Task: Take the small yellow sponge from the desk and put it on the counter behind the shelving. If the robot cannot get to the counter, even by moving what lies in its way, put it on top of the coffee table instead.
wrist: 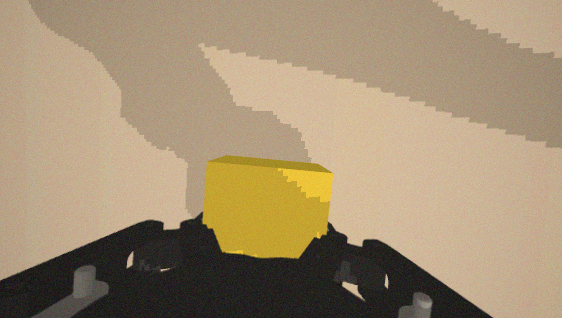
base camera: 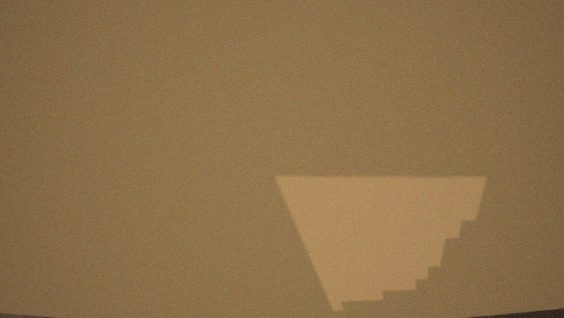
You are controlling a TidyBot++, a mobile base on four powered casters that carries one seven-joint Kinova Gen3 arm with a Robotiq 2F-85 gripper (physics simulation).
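Frame: origin at the arm's base, x ahead, y left, z up, level; metres.
Seen in the pictures: gripper, fingertip midpoint: (wrist: 266, 222).
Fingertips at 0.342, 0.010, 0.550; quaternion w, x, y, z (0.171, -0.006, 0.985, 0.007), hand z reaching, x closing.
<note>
Pixels of each thing's top centre, then the offset from my fingertips to it, as dx, dy, dz. "spot": a spot on its surface instead.
- small yellow sponge, middle of its top: (wrist: 237, 271) -0.008, +0.006, +0.053
- lighter lit patch, surface spot: (base camera: 385, 225) spot: -0.174, -0.043, -0.690
The small yellow sponge (wrist: 266, 210) is held between the black fingers of my gripper (wrist: 266, 222) in the wrist view, low in the middle. My gripper is shut on it. Part of the sponge is lit and the rest is in shade; its lower corners are hidden by the fingers. Behind it is a plain tan surface with shadows across it; I cannot tell from the view how far away it is. The desk, the counter, the shelving and the coffee table cannot be made out in either view.
A plain brown surface (base camera: 150, 150) fills nearly all of the base camera view, with a lighter lit patch (base camera: 385, 225) at the lower right. Thin dark strips show at both bottom corners.
</note>
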